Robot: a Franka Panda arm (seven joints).
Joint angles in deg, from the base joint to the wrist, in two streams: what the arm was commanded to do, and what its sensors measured. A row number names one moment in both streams.
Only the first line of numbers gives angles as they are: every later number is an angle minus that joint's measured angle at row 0.
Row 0, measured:
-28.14 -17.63 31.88 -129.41 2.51 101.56 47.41
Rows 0 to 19, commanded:
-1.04 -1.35 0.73 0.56 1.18 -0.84 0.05
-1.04 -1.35 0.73 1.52 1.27 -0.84 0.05
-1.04 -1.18 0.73 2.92 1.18 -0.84 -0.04
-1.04 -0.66 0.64 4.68 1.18 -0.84 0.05
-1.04 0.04 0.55 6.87 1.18 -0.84 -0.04
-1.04 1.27 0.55 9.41 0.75 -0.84 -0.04
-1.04 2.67 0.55 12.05 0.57 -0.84 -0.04
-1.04 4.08 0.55 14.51 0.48 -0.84 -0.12
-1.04 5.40 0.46 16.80 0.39 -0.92 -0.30
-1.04 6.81 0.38 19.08 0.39 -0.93 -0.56
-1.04 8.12 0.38 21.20 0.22 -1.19 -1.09
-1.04 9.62 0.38 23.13 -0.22 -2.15 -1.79
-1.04 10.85 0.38 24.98 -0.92 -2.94 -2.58
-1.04 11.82 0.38 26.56 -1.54 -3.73 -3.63
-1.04 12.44 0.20 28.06 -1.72 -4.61 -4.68
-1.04 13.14 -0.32 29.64 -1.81 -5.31 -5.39
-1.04 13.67 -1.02 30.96 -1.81 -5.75 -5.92
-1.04 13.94 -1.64 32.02 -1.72 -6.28 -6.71
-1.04 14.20 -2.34 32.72 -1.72 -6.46 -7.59
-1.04 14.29 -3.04 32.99 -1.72 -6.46 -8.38
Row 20, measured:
-0.80 12.83 -1.74 29.33 -0.85 -3.99 -5.82
